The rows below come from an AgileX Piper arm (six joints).
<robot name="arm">
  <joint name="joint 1" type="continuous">
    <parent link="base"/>
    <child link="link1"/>
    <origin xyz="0 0 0.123"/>
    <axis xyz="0 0 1"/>
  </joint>
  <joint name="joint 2" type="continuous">
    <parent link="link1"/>
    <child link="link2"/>
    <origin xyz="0 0 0"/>
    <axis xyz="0 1 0"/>
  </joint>
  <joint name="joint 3" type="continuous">
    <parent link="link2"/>
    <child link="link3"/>
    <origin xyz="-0.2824 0 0.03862"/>
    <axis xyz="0 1 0"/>
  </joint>
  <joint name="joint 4" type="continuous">
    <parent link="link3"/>
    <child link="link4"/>
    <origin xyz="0.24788 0 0.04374"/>
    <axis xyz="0.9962 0 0.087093"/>
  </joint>
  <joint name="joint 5" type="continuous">
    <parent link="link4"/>
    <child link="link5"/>
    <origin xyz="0 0 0"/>
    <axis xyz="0 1 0"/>
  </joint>
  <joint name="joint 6" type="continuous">
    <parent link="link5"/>
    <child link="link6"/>
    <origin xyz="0.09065 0 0.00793"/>
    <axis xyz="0.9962 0 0.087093"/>
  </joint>
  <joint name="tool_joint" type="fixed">
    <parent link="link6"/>
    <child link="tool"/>
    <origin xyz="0 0 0" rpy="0 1.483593 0"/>
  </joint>
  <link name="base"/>
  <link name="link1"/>
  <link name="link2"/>
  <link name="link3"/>
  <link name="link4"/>
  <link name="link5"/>
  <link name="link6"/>
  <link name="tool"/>
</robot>
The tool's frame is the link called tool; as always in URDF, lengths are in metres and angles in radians. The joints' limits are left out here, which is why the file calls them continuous.
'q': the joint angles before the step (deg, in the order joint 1, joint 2, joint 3, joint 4, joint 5, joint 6). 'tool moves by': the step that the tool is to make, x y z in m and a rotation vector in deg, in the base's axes. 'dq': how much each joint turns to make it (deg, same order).
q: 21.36 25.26 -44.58 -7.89 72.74 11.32
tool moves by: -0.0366 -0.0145 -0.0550 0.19 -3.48 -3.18
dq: -4.15 -16.24 12.46 -0.03 0.24 -1.41
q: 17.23 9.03 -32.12 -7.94 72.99 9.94
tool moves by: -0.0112 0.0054 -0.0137 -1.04 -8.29 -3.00
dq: -11.27 -7.58 3.95 4.64 -5.12 -8.51
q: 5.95 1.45 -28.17 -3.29 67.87 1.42
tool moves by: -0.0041 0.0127 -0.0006 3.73 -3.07 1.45
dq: -5.42 -2.25 0.49 8.34 -1.46 -4.23
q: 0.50 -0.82 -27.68 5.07 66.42 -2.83
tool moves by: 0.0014 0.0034 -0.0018 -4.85 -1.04 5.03
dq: -0.57 -0.12 0.64 2.33 -0.73 -8.17
